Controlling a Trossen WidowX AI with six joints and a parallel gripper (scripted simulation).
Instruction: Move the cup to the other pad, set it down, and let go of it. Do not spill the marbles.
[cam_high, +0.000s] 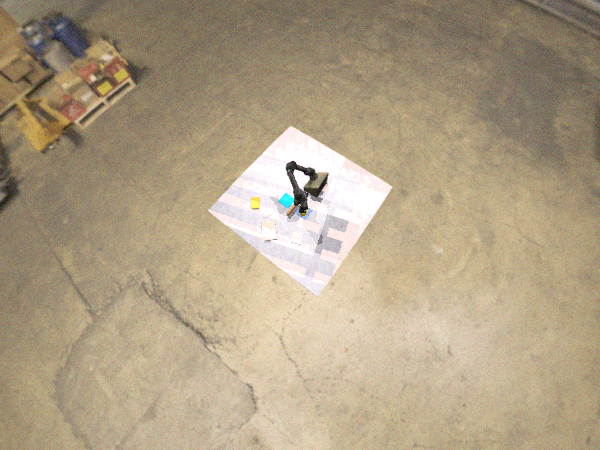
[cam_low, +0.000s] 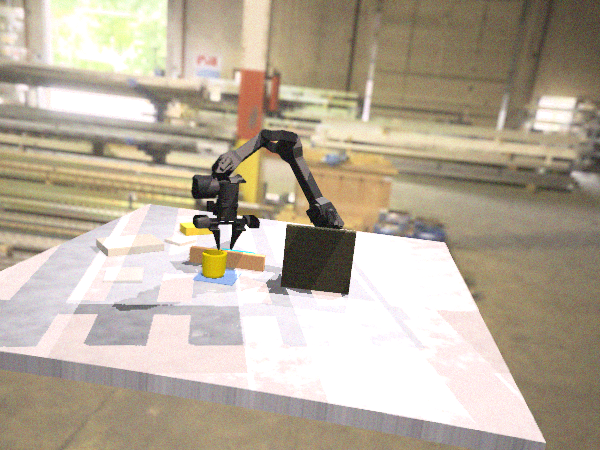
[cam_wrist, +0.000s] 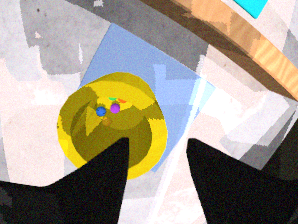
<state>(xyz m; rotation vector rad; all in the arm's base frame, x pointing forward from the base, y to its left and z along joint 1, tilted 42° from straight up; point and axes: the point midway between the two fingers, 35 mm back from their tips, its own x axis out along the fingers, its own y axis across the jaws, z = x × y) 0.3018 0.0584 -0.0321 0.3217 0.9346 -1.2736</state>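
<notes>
My gripper tip is 2 cm short of the yellow cup, 1 cm to the right of it and 5 cm above it. From my gripper tip the other things lie so: marble (3 cm ahead, 3 cm to the left, 7 cm below); then blue pad (1 cm ahead, 1 cm to the left, 9 cm below); then wooden bar (1 cm ahead, 9 cm to the right, 7 cm below).
</notes>
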